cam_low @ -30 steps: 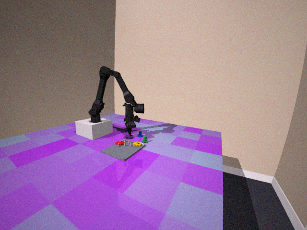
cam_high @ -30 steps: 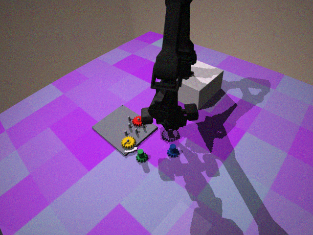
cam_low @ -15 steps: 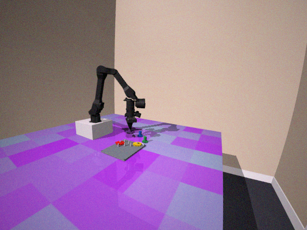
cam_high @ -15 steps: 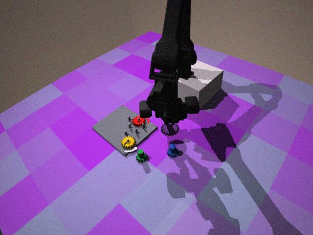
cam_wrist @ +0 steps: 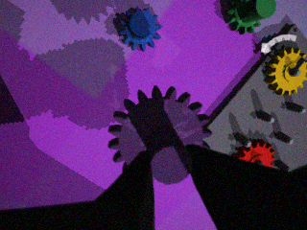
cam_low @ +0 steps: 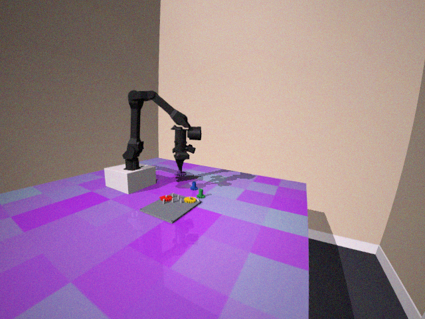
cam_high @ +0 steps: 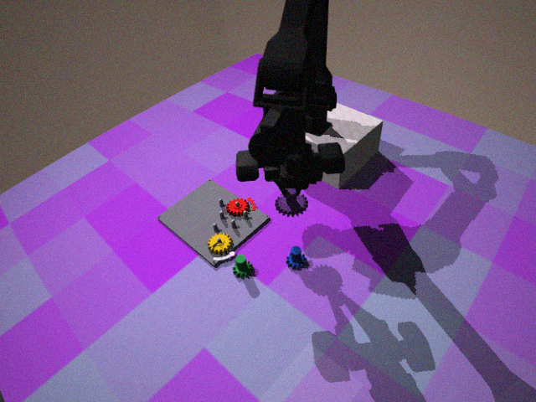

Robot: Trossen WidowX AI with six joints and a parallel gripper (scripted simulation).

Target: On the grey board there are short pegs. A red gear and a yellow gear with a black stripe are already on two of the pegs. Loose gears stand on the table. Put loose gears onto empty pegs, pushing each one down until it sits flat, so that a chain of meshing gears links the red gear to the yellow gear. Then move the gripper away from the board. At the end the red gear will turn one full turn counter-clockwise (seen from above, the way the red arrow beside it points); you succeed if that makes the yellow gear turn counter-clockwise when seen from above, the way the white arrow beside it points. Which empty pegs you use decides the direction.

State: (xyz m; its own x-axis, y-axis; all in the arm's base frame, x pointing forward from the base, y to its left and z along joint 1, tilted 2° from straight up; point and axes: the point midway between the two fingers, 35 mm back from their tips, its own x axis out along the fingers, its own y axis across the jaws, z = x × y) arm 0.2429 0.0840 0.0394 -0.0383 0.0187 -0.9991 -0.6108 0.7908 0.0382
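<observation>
My gripper tip is 140 mm to the left of the red gear, 100 mm above it and 10 mm short of it. The rest, counted from my gripper tip: purple gear (10 mm below); then green gear (130 mm ahead, 100 mm below, 30 mm to the right); then blue gear (100 mm below, 60 mm ahead, 50 mm to the left).
</observation>
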